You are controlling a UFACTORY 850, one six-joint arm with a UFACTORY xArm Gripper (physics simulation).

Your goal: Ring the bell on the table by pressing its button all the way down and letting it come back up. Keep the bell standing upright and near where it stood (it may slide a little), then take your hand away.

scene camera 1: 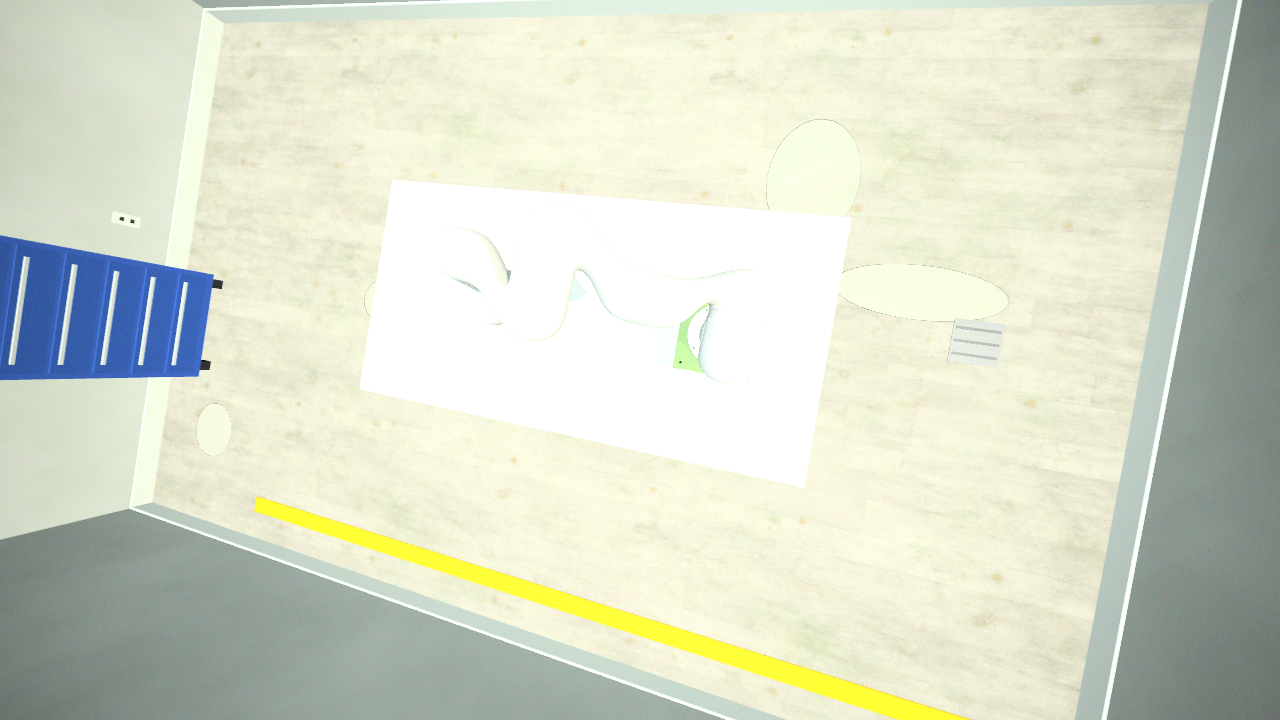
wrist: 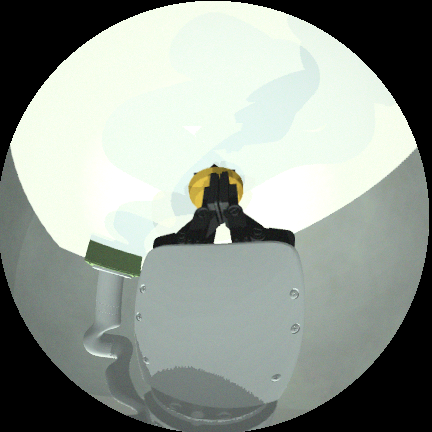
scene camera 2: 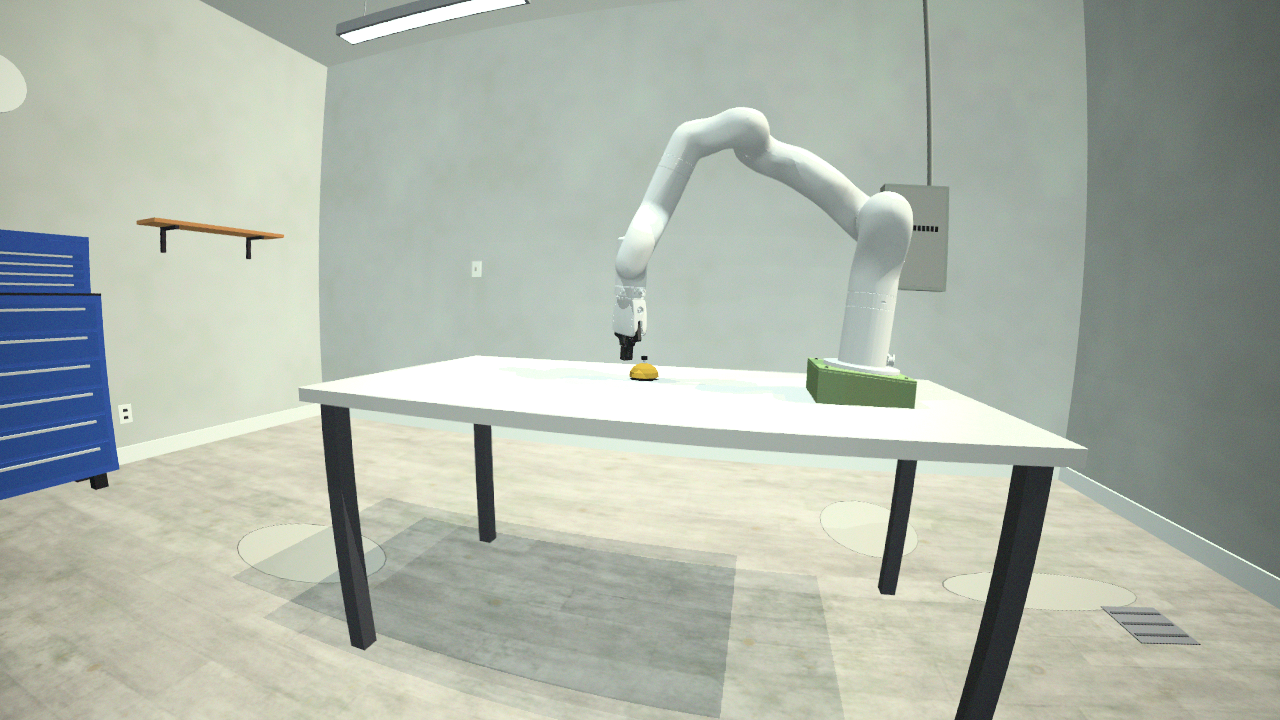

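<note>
The bell [scene camera 2: 643,372] [wrist: 198,191] is a yellow-orange dome standing upright on the white table [scene camera 2: 501,395] [scene camera 1: 537,402] [wrist: 70,130]. Its small black button [scene camera 2: 643,358] stands up above the dome in the second scene view. My gripper [scene camera 2: 625,358] [wrist: 221,182] is shut with nothing between its black fingers. In the second scene view the fingertips are just left of the button, at about its height in the picture, with a gap between them. In the wrist view the fingers overlap the middle of the bell and hide the button. The bell cannot be made out in the first scene view, where the arm covers much of the table.
The arm's green base block [scene camera 1: 687,358] [scene camera 2: 859,388] [wrist: 114,258] sits on the table, right of the bell in the second scene view. A blue drawer cabinet [scene camera 1: 98,313] [scene camera 2: 44,385] and a wooden wall shelf [scene camera 2: 210,229] are away from the table.
</note>
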